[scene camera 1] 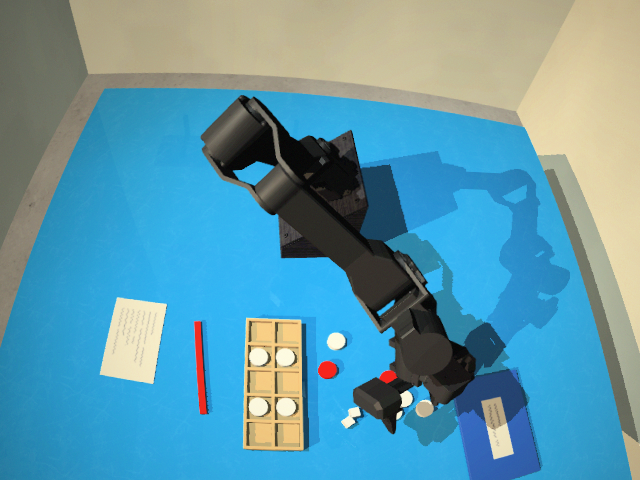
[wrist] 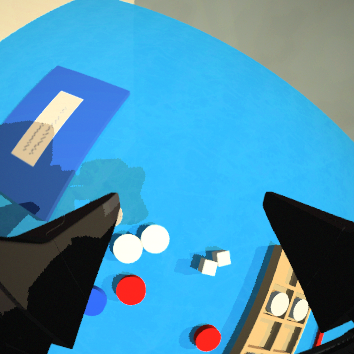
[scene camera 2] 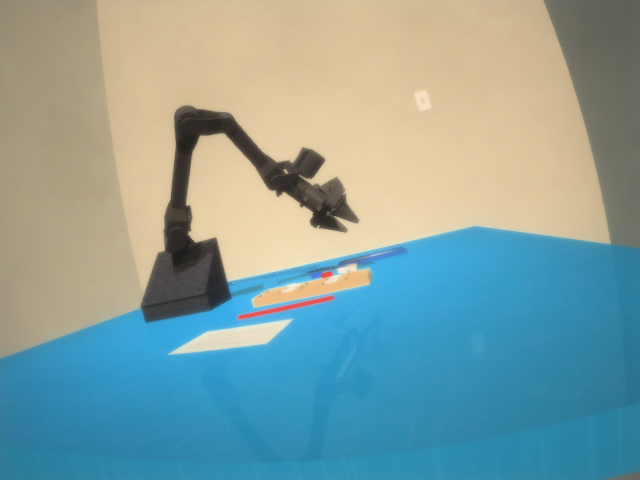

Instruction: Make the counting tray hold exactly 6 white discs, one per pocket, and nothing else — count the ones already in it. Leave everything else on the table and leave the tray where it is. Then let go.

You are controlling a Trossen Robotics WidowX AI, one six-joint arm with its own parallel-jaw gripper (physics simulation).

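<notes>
The tan tray [scene camera 1: 273,320] [scene camera 2: 315,294] has two columns of five pockets. White discs fill its second row [scene camera 1: 258,356] [scene camera 1: 285,357] and fourth row [scene camera 1: 258,406] [scene camera 1: 286,406]; the other pockets are empty. A loose white disc [scene camera 1: 336,341] lies right of the tray. Two touching white discs [wrist: 127,248] [wrist: 155,239] lie further right, partly hidden by the gripper in scene camera 1. Another white disc [scene camera 1: 424,408] [wrist: 120,216] lies beside them, mostly behind a finger in the wrist view. My gripper [scene camera 1: 417,417] [scene camera 2: 351,226] [wrist: 193,199] is open and empty, above the table near these discs.
Red discs [scene camera 1: 327,369] [wrist: 131,289], a blue disc [wrist: 96,301] and two small white cubes [scene camera 1: 354,412] [scene camera 1: 348,422] lie right of the tray. A blue booklet [scene camera 1: 470,439] [wrist: 105,100] lies far right. A red stick [scene camera 1: 200,366] and a paper sheet [scene camera 1: 134,341] lie left.
</notes>
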